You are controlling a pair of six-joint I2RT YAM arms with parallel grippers.
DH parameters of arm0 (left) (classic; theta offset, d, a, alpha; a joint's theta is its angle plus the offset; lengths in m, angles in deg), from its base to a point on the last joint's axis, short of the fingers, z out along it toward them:
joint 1: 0 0.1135 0.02 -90
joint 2: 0 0 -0.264 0
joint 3: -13.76 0 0.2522 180
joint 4: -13.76 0 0.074 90
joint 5: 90 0 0 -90
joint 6: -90 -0.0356 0 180
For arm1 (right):
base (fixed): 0 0 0 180
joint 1: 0 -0.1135 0.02 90
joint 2: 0 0 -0.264 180
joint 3: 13.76 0 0.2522 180
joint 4: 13.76 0 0.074 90
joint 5: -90 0 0 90
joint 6: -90 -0.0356 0 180
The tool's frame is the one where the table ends.
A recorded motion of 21 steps. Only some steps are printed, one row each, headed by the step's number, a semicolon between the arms.
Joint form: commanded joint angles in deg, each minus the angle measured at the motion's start. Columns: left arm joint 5, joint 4, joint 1, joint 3, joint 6, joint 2; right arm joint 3, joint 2, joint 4, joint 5, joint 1, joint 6.
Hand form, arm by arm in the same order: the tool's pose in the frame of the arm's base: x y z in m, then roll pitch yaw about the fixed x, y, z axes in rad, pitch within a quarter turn. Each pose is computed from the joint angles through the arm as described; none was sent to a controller.
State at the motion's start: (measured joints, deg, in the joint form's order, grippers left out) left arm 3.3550 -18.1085 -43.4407 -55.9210 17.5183 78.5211; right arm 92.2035 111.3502 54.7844 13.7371 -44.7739 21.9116
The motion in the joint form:
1: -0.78 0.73 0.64 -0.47 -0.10 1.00; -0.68 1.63 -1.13 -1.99 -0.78 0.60
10: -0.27 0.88 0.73 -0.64 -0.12 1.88; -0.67 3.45 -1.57 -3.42 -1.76 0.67
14: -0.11 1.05 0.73 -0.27 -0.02 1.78; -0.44 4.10 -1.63 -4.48 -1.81 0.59
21: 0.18 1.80 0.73 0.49 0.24 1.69; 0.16 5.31 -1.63 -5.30 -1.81 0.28
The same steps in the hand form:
1: 0.2221 -0.2078 0.2609 -2.7666 0.7991 2.8378; 0.2756 0.2913 0.2176 3.0537 0.3180 -1.9408
10: 0.2242 -0.2096 0.2577 -2.7653 0.7879 2.8332; 0.2740 0.2983 0.2055 3.0675 0.2866 -1.9246
14: 0.2235 -0.2091 0.2563 -2.7624 0.7849 2.8344; 0.2754 0.2994 0.2021 3.0817 0.2737 -1.9254
21: 0.2228 -0.2086 0.2535 -2.7531 0.7830 2.8401; 0.2781 0.3015 0.1967 3.0893 0.2581 -1.9318

